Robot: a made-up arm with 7 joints.
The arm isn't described. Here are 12 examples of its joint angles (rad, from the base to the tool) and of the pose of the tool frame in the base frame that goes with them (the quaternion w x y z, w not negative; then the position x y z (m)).
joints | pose
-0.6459 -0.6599 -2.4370 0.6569 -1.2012 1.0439 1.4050 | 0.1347 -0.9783 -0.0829 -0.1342 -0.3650 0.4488 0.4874
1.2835 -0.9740 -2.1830 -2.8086 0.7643 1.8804 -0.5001 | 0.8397 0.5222 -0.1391 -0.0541 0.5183 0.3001 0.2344
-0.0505 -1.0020 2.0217 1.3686 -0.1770 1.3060 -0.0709 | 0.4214 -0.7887 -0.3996 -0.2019 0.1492 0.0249 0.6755
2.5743 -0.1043 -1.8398 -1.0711 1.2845 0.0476 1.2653 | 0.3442 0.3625 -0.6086 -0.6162 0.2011 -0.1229 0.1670
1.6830 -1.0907 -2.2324 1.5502 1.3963 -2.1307 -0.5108 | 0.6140 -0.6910 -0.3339 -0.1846 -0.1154 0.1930 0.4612
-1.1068 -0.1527 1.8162 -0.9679 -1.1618 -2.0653 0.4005 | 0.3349 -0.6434 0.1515 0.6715 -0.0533 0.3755 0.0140
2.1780 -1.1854 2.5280 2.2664 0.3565 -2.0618 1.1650 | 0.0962 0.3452 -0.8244 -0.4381 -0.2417 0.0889 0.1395
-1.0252 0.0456 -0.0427 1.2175 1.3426 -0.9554 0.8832 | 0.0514 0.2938 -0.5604 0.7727 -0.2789 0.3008 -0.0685
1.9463 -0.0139 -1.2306 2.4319 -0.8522 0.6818 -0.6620 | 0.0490 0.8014 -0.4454 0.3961 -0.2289 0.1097 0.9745
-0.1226 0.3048 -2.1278 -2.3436 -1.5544 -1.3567 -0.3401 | 0.7920 0.0417 -0.3820 0.4744 0.4493 -0.0163 0.0905
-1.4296 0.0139 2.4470 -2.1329 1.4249 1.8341 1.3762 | 0.3343 0.5854 0.4594 -0.5783 -0.5290 0.4441 -0.1541
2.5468 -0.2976 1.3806 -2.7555 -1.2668 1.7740 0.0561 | 0.4464 0.3826 0.8026 0.1008 -0.7742 0.3770 0.0241
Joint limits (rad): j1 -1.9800..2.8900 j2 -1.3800..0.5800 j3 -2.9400..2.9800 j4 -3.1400..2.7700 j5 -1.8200..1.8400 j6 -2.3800..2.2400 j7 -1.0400..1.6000
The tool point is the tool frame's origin. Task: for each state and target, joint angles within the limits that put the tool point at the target. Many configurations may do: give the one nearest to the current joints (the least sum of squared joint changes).
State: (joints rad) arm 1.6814 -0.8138 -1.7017 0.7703 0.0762 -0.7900 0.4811
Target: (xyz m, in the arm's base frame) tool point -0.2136 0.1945 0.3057
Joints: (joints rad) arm 1.7252 -0.5809 -1.8047 0.9117 0.3261 -0.8774 0.5901
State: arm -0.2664 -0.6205 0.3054 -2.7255 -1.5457 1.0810 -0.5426
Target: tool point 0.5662 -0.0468 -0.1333
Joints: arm -0.7687 -0.3124 0.2075 -3.0849 -1.3637 1.0463 -0.6883
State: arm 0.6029 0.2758 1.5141 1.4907 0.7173 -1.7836 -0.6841
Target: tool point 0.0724 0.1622 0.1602
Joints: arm 0.2609 0.3404 1.5800 1.7352 0.9199 -1.7553 -0.1641
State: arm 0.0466 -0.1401 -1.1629 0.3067 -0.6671 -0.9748 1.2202
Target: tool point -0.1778 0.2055 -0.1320
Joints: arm -0.6475 -0.1356 -0.8625 -0.0560 -0.9471 -0.8439 1.5475
